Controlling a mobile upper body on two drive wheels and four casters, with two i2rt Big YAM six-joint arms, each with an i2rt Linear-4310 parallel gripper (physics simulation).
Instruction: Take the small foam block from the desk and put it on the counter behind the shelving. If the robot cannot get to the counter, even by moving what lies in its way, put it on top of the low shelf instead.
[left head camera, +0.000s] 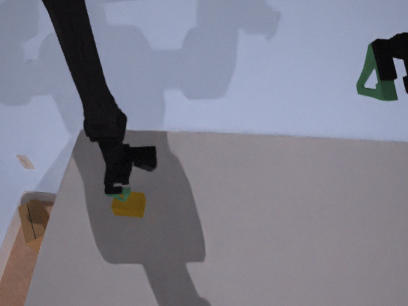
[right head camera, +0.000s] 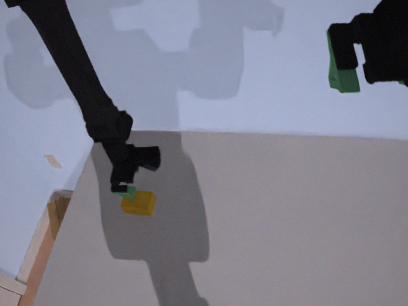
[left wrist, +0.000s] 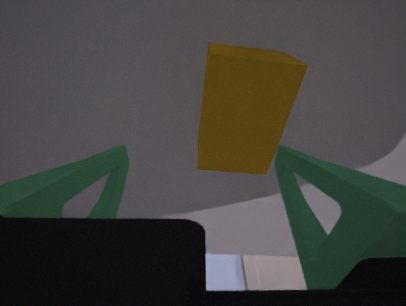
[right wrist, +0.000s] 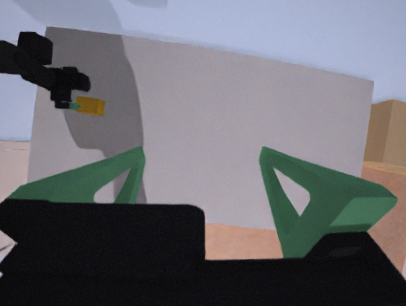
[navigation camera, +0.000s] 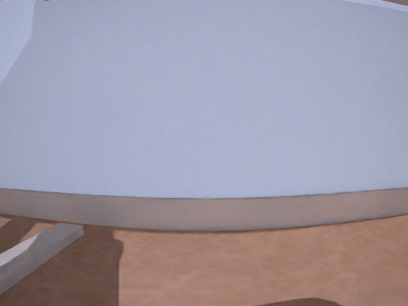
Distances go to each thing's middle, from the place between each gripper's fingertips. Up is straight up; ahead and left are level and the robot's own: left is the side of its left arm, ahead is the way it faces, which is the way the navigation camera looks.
Scene:
I see the small yellow foam block (left wrist: 248, 94) 50 mm below my left hand, 30 mm behind it and 10 mm to the right of it. From my left hand the other things lie so: small brown box (left head camera: 34, 218): 700 mm below, 680 mm to the left, 180 mm ahead.
Now: the small yellow foam block 15 cm ahead of my right hand, 45 cm to the left of it and 55 cm below it.

